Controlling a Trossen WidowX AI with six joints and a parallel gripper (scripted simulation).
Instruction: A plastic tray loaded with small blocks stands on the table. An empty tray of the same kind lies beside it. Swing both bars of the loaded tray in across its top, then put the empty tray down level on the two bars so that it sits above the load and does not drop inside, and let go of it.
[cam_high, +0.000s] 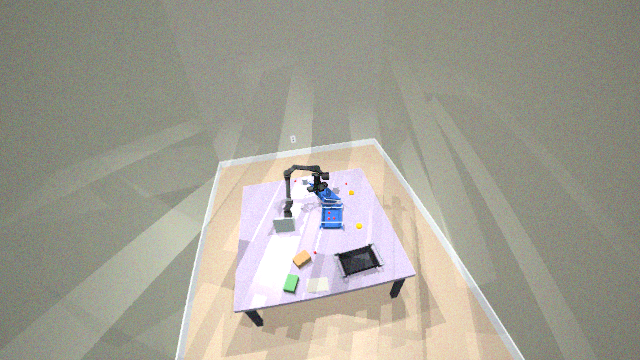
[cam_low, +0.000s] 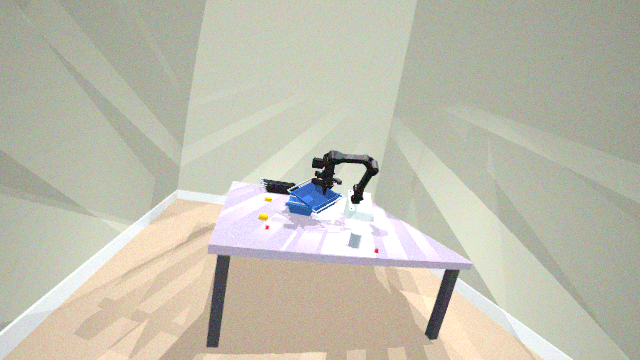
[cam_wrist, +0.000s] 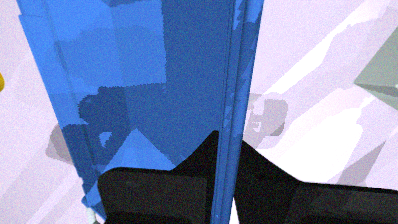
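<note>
Now: the blue tray 7 cm ahead of my gripper tip and 2 cm to the left of it. Also, from my gripper tip: white slab (16 cm behind, 73 cm to the right, 16 cm below); then orange block (24 cm behind, 52 cm to the right, 13 cm below); then grey cylinder (7 cm behind, 36 cm to the left, 12 cm below).
</note>
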